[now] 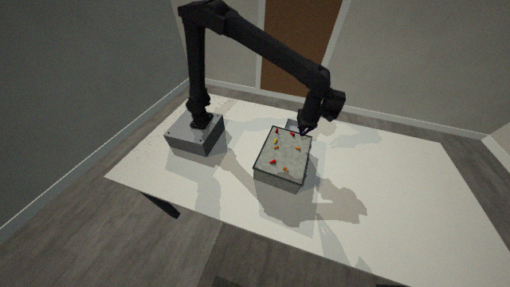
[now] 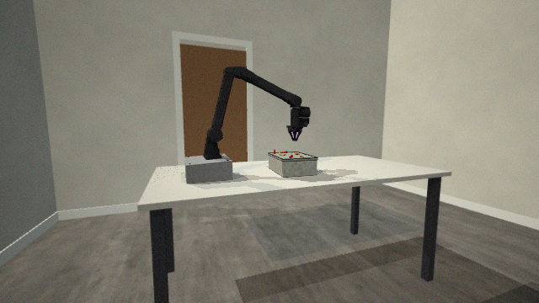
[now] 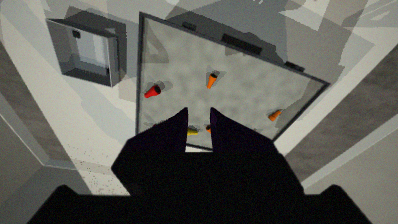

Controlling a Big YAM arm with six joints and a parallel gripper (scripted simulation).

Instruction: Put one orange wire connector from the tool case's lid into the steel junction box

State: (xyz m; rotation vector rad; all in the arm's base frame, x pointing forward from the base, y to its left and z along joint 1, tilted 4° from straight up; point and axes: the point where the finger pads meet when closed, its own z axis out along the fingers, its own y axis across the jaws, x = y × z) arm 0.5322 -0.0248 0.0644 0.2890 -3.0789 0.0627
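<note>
Right now my hand is 5 cm past the tool case, 5 cm to the left of it and 12 cm above it. Also, from my hand: yellow wire connector (11 cm behind, 9 cm below).
</note>
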